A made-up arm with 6 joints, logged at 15 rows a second.
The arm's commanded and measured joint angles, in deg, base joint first. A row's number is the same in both.
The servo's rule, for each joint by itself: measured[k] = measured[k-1] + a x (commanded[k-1-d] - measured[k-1]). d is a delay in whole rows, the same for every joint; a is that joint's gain. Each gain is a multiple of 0.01, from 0.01 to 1. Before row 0 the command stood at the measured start. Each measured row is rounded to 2 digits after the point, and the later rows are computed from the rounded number. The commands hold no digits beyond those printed.
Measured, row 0: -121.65, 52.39, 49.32, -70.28, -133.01, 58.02
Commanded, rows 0 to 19: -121.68, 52.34, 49.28, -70.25, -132.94, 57.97; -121.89, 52.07, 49.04, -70.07, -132.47, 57.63; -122.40, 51.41, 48.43, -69.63, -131.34, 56.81; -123.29, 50.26, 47.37, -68.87, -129.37, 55.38; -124.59, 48.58, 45.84, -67.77, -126.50, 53.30; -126.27, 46.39, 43.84, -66.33, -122.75, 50.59; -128.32, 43.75, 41.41, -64.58, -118.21, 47.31; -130.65, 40.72, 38.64, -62.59, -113.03, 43.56; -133.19, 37.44, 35.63, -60.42, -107.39, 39.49; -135.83, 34.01, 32.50, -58.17, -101.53, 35.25; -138.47, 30.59, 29.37, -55.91, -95.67, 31.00; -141.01, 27.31, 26.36, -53.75, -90.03, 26.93; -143.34, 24.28, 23.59, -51.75, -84.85, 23.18; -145.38, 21.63, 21.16, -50.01, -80.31, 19.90; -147.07, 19.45, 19.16, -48.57, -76.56, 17.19; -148.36, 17.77, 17.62, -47.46, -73.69, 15.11; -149.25, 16.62, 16.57, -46.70, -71.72, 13.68; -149.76, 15.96, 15.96, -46.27, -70.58, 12.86; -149.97, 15.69, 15.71, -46.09, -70.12, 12.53; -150.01, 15.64, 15.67, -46.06, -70.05, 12.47
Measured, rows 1 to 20: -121.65, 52.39, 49.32, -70.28, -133.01, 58.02; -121.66, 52.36, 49.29, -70.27, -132.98, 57.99; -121.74, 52.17, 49.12, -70.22, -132.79, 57.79; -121.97, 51.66, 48.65, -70.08, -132.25, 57.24; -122.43, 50.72, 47.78, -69.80, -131.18, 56.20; -123.19, 49.29, 46.46, -69.33, -129.45, 54.58; -124.27, 47.35, 44.68, -68.64, -126.97, 52.35; -125.69, 44.94, 42.46, -67.71, -123.73, 49.53; -127.43, 42.11, 39.86, -66.53, -119.77, 46.19; -129.45, 38.98, 36.98, -65.12, -115.19, 42.44; -131.68, 35.65, 33.93, -63.52, -110.14, 38.41; -134.06, 32.26, 30.83, -61.77, -104.79, 34.26; -136.49, 28.94, 27.79, -59.93, -99.33, 30.16; -138.89, 25.82, 24.93, -58.05, -93.97, 26.25; -141.16, 23.01, 22.37, -56.20, -88.92, 22.69; -143.23, 20.62, 20.19, -54.45, -84.35, 19.61; -145.03, 18.71, 18.44, -52.84, -80.41, 17.09; -146.51, 17.31, 17.17, -51.43, -77.19, 15.18; -147.65, 16.41, 16.35, -50.24, -74.74, 13.88; -148.46, 15.93, 15.91, -49.29, -73.03, 13.12
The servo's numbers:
d 1
a 0.35 0.67 0.68 0.23 0.37 0.56

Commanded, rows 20 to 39: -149.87, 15.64, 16.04, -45.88, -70.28, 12.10; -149.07, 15.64, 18.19, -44.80, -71.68, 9.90; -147.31, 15.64, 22.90, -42.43, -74.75, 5.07; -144.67, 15.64, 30.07, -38.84, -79.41, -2.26; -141.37, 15.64, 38.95, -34.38, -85.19, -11.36; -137.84, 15.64, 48.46, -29.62, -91.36, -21.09; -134.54, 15.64, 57.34, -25.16, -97.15, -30.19; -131.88, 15.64, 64.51, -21.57, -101.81, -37.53; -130.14, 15.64, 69.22, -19.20, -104.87, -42.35; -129.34, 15.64, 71.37, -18.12, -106.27, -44.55; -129.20, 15.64, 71.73, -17.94, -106.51, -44.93; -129.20, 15.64, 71.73, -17.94, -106.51, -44.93; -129.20, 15.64, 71.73, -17.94, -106.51, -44.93; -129.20, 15.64, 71.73, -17.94, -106.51, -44.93; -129.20, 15.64, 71.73, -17.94, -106.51, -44.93; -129.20, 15.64, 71.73, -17.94, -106.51, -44.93; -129.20, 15.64, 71.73, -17.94, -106.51, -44.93; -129.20, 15.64, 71.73, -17.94, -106.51, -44.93; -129.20, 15.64, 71.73, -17.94, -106.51, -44.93; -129.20, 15.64, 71.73, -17.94, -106.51, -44.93
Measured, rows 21 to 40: -149.00, 15.74, 15.75, -48.55, -71.93, 12.76; -149.30, 15.67, 15.95, -47.94, -71.32, 12.39; -149.22, 15.65, 17.47, -47.22, -71.45, 11.00; -148.55, 15.64, 21.16, -46.12, -72.67, 7.68; -147.19, 15.64, 27.22, -44.45, -75.16, 2.11; -145.15, 15.64, 35.20, -42.13, -78.87, -5.43; -142.59, 15.64, 44.22, -39.25, -83.49, -14.20; -139.77, 15.64, 53.14, -36.01, -88.54, -23.15; -137.01, 15.64, 60.87, -32.69, -93.45, -31.20; -134.61, 15.64, 66.55, -29.59, -97.68, -37.44; -132.77, 15.64, 69.83, -26.95, -100.86, -41.42; -131.52, 15.64, 71.12, -24.88, -102.95, -43.39; -130.71, 15.64, 71.53, -23.28, -104.27, -44.25; -130.18, 15.64, 71.67, -22.05, -105.10, -44.63; -129.84, 15.64, 71.71, -21.10, -105.62, -44.80; -129.62, 15.64, 71.72, -20.37, -105.95, -44.87; -129.47, 15.64, 71.73, -19.81, -106.16, -44.90; -129.38, 15.64, 71.73, -19.38, -106.29, -44.92; -129.32, 15.64, 71.73, -19.05, -106.37, -44.93; -129.28, 15.64, 71.73, -18.79, -106.42, -44.93
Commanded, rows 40 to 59: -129.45, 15.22, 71.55, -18.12, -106.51, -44.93; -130.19, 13.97, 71.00, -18.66, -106.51, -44.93; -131.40, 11.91, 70.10, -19.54, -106.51, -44.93; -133.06, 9.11, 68.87, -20.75, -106.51, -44.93; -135.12, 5.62, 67.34, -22.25, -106.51, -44.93; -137.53, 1.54, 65.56, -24.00, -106.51, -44.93; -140.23, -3.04, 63.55, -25.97, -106.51, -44.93; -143.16, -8.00, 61.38, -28.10, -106.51, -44.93; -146.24, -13.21, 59.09, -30.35, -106.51, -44.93; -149.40, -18.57, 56.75, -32.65, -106.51, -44.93; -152.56, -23.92, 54.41, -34.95, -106.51, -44.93; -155.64, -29.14, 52.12, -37.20, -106.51, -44.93; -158.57, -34.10, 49.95, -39.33, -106.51, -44.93; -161.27, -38.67, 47.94, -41.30, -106.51, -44.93; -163.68, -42.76, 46.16, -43.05, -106.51, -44.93; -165.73, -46.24, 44.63, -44.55, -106.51, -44.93; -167.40, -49.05, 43.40, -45.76, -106.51, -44.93; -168.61, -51.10, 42.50, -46.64, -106.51, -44.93; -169.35, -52.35, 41.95, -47.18, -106.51, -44.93; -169.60, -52.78, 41.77, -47.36, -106.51, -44.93
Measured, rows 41 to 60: -129.25, 15.64, 71.73, -18.59, -106.45, -44.93; -129.32, 15.36, 71.61, -18.48, -106.47, -44.93; -129.62, 14.43, 71.20, -18.52, -106.48, -44.93; -130.24, 12.74, 70.45, -18.75, -106.49, -44.93; -131.23, 10.31, 69.38, -19.21, -106.50, -44.93; -132.59, 7.17, 67.99, -19.91, -106.50, -44.93; -134.32, 3.40, 66.34, -20.85, -106.50, -44.93; -136.39, -0.91, 64.44, -22.03, -106.50, -44.93; -138.76, -5.66, 62.36, -23.43, -106.50, -44.93; -141.38, -10.72, 60.14, -25.02, -106.50, -44.93; -144.19, -15.98, 57.83, -26.77, -106.50, -44.93; -147.12, -21.30, 55.50, -28.65, -106.50, -44.93; -150.10, -26.55, 53.20, -30.62, -106.50, -44.93; -153.06, -31.61, 50.99, -32.62, -106.50, -44.93; -155.93, -36.34, 48.92, -34.62, -106.50, -44.93; -158.64, -40.64, 47.04, -36.56, -106.50, -44.93; -161.12, -44.39, 45.40, -38.40, -106.50, -44.93; -163.32, -47.51, 44.04, -40.09, -106.50, -44.93; -165.17, -49.92, 42.99, -41.60, -106.50, -44.93; -166.63, -51.55, 42.28, -42.88, -106.50, -44.93
